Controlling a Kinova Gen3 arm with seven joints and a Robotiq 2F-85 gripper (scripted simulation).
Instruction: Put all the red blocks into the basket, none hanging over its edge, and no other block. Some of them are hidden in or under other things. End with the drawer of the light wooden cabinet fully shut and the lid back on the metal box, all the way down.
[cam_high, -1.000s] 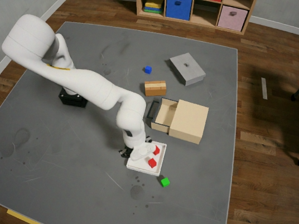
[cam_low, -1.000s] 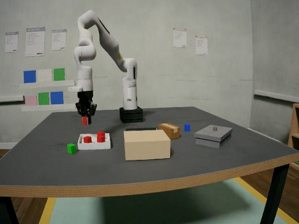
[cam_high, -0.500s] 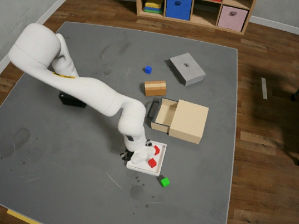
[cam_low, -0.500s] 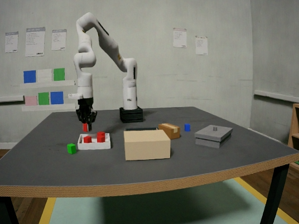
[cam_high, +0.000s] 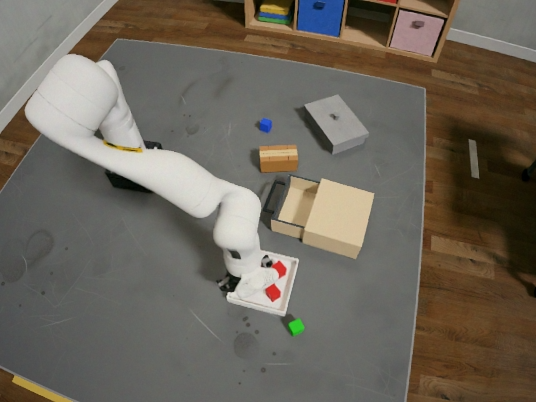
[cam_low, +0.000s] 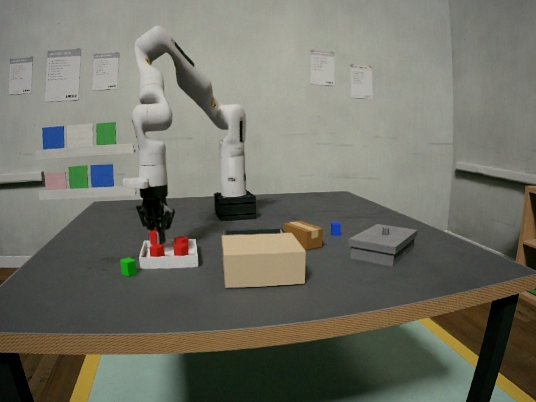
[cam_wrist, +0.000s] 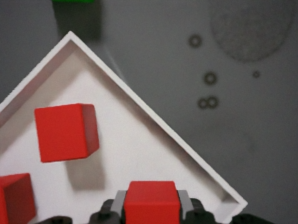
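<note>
The white basket lies 40 mm to the left of my hand, 40 mm below it and 30 mm ahead of it. Round my hand: cardboard box 390 mm to the left, 100 mm behind, 10 mm below; then green block 150 mm ahead, 40 mm to the right, 30 mm below; then light wooden cabinet 270 mm to the left, 80 mm ahead, 10 mm below.
</note>
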